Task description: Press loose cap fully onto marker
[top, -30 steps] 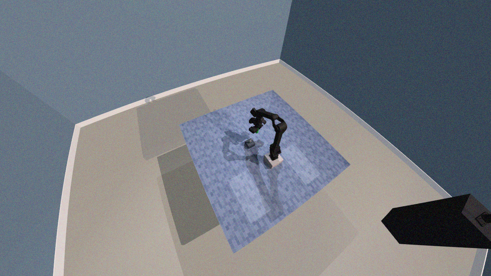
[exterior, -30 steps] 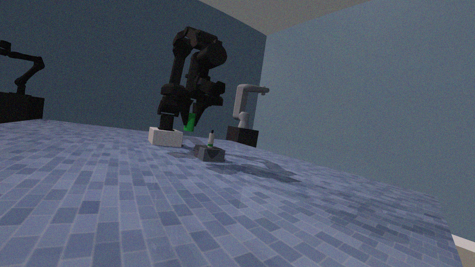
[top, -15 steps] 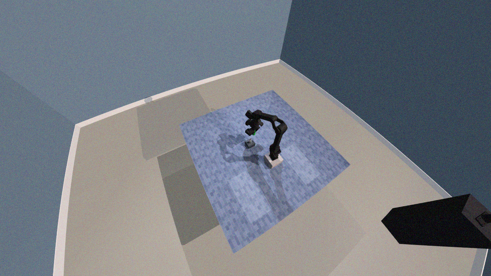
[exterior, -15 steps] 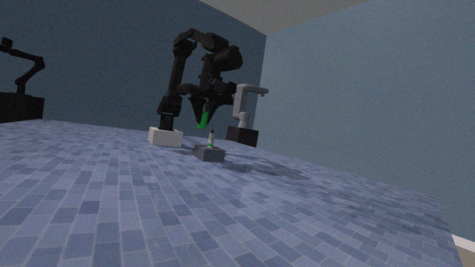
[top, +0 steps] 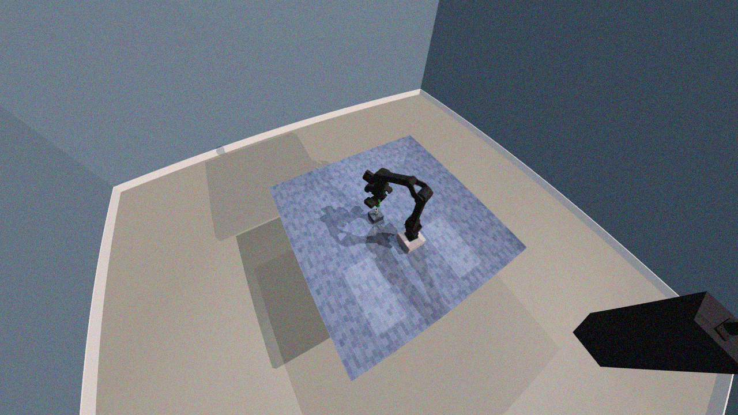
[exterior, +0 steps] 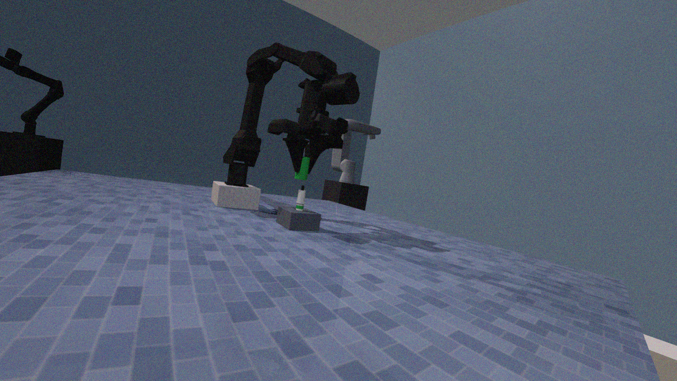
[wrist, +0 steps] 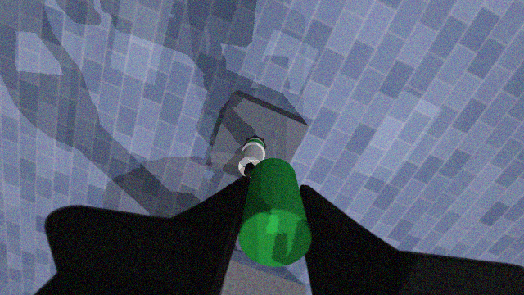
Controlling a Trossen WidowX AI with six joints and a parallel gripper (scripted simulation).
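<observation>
My gripper tip is 1 cm past the grey holder block, 1 cm to the right of it and 11 cm above it. Round my gripper tip: green cap: 1 cm above.
</observation>
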